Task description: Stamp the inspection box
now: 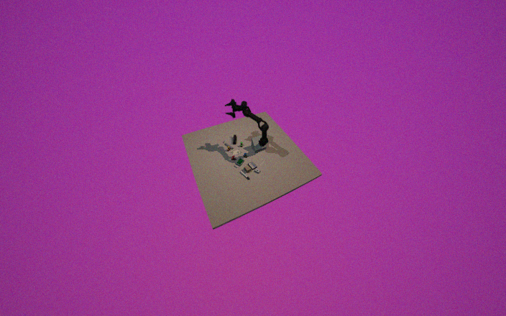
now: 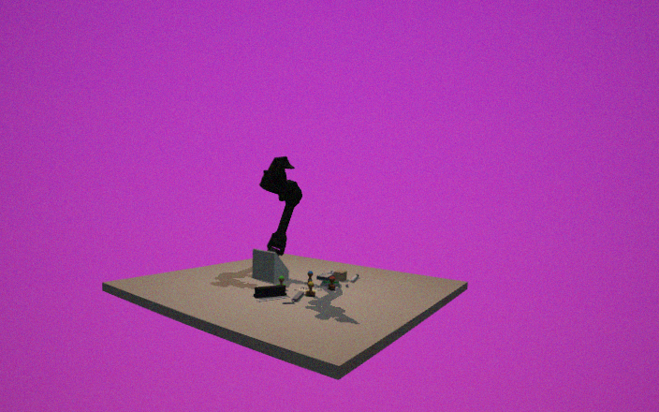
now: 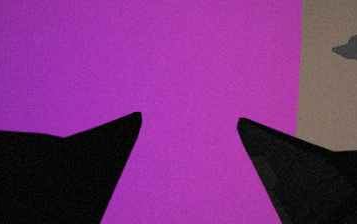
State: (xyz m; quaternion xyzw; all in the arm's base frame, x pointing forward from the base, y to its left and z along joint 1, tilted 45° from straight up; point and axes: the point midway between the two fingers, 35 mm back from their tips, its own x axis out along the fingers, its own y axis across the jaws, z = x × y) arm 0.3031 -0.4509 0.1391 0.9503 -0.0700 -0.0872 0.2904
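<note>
The green-knobbed stamp is 490 mm below my gripper tip, 140 mm behind it and 100 mm to the left of it. Also, from my gripper tip: black bar 490 mm below, 100 mm behind, 20 mm to the right; then yellow-knobbed stamp 490 mm below, 100 mm to the left, 30 mm ahead; then long grey bar 500 mm below, 40 mm to the left, 10 mm ahead.
</note>
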